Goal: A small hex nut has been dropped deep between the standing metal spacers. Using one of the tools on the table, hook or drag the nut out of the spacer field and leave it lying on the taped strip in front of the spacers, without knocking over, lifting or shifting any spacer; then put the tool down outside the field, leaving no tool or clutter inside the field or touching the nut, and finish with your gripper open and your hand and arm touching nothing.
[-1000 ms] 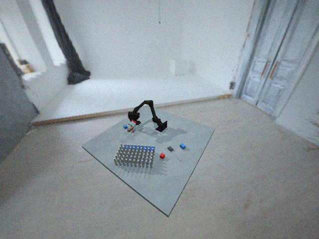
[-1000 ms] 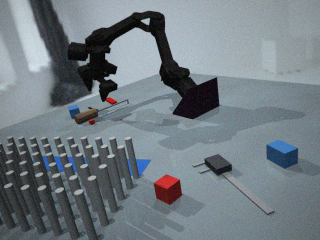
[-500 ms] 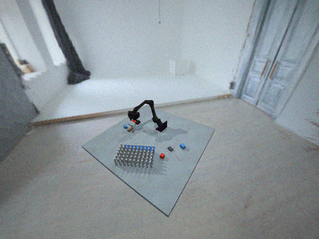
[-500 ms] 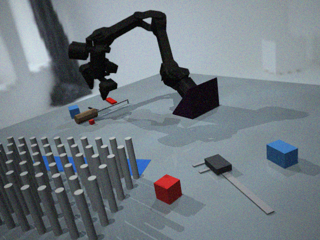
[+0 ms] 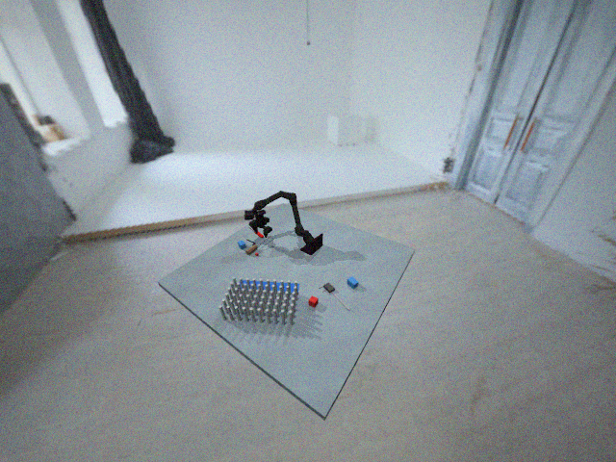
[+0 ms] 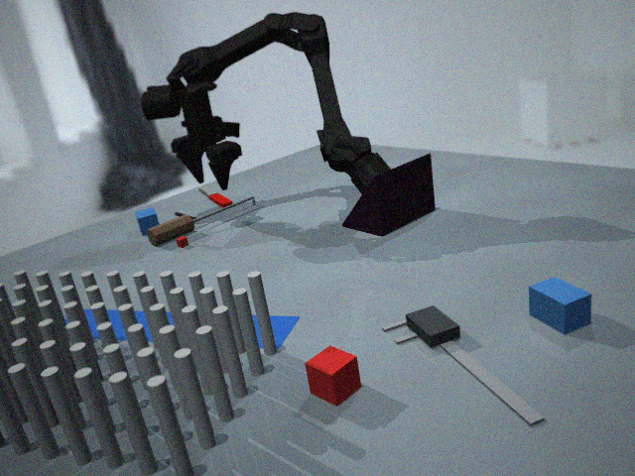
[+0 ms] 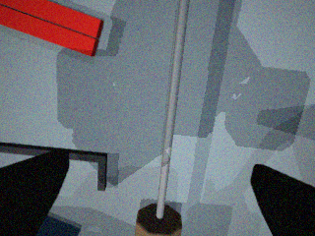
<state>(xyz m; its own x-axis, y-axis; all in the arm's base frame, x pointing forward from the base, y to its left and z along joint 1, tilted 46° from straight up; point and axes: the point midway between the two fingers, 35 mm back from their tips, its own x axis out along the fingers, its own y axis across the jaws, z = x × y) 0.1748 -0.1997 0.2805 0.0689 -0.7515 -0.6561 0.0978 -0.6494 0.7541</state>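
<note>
The small red cube is 120 mm ahead of my gripper tip, 80 mm to the left of it and 70 mm below it. Also, from my gripper tip: red-handled tool 60 mm behind, 160 mm to the right, 70 mm below; L-shaped piece 50 mm ahead, 60 mm to the right, 70 mm below; blue taped strip 280 mm ahead, 370 mm to the left, 70 mm below.
</note>
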